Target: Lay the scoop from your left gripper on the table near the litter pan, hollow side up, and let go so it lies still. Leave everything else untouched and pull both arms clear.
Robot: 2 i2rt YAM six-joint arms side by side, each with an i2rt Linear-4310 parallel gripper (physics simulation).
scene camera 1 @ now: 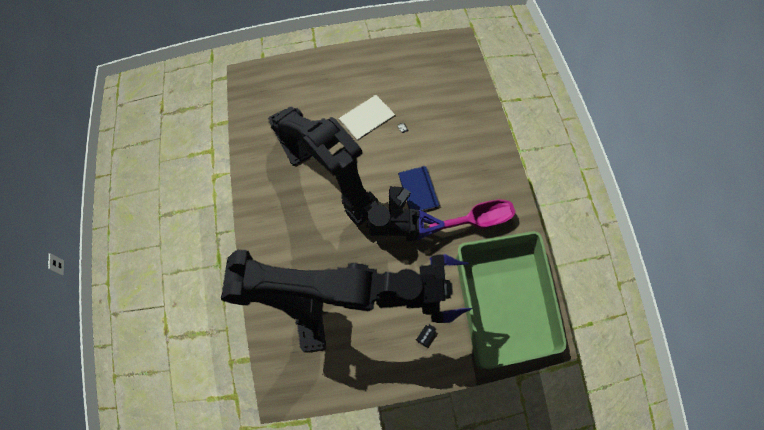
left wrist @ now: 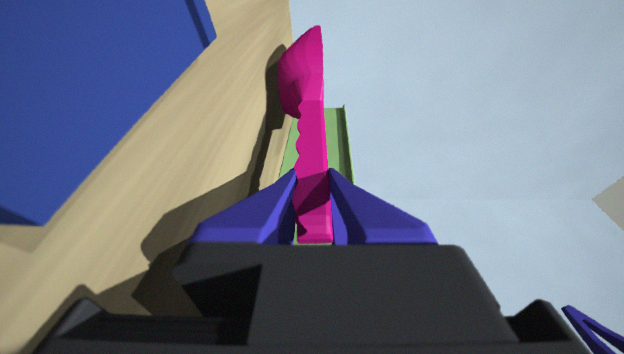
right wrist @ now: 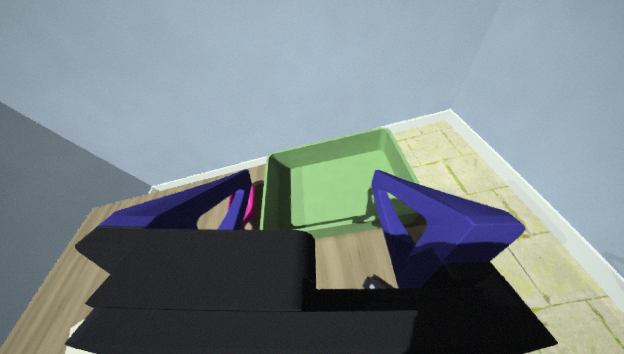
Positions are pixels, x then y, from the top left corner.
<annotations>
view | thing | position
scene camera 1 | left gripper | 443, 225
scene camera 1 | right gripper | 469, 286
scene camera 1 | pink scoop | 491, 213
</annotations>
